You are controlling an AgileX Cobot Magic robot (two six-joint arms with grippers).
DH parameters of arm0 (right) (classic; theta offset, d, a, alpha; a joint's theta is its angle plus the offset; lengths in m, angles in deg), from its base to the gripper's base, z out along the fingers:
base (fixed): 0 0 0 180
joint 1: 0 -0.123 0 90
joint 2: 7.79 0 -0.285 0
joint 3: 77.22 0 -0.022 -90
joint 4: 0 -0.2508 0 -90
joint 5: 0 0 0.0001 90
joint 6: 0 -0.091 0 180
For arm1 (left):
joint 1: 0 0.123 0 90
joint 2: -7.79 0 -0.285 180
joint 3: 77.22 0 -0.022 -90
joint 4: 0 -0.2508 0 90
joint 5: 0 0 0.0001 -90
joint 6: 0 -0.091 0 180
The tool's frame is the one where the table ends.
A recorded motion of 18 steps. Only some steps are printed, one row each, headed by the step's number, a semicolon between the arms.
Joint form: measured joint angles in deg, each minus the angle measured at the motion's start. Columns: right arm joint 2, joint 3, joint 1, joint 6, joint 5, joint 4; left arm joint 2, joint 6, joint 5, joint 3, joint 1, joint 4.
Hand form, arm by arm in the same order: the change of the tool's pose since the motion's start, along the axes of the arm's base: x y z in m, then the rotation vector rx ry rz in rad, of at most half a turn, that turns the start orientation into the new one. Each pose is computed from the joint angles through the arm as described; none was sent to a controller.
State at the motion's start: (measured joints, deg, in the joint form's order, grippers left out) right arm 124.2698 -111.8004 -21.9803 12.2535 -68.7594 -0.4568; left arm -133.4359 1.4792 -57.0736 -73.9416 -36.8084 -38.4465
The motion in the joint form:
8: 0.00 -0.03 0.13 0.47 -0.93 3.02; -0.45 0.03 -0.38 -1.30 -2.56 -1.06
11: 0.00 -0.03 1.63 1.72 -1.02 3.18; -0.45 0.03 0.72 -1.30 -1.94 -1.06
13: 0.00 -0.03 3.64 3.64 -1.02 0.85; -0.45 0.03 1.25 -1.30 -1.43 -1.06
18: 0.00 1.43 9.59 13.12 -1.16 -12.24; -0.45 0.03 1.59 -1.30 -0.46 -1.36
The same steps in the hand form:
8: 0.0008 -0.0057 -0.0001 -0.0562 -0.0055 0.0123; -0.0126 -0.0182 0.0019 -0.0066 -0.0199 -0.0621
11: 0.0050 -0.0173 -0.0001 -0.0642 -0.0057 0.0076; -0.0084 -0.0143 0.0003 0.0104 -0.0141 -0.0442
13: 0.0091 -0.0293 -0.0002 -0.0334 0.0061 0.0003; -0.0052 -0.0112 -0.0005 0.0185 -0.0112 -0.0319
18: 0.0152 -0.0572 -0.0051 0.1479 0.0670 0.0272; 0.0001 -0.0054 -0.0012 0.0263 -0.0111 -0.0169

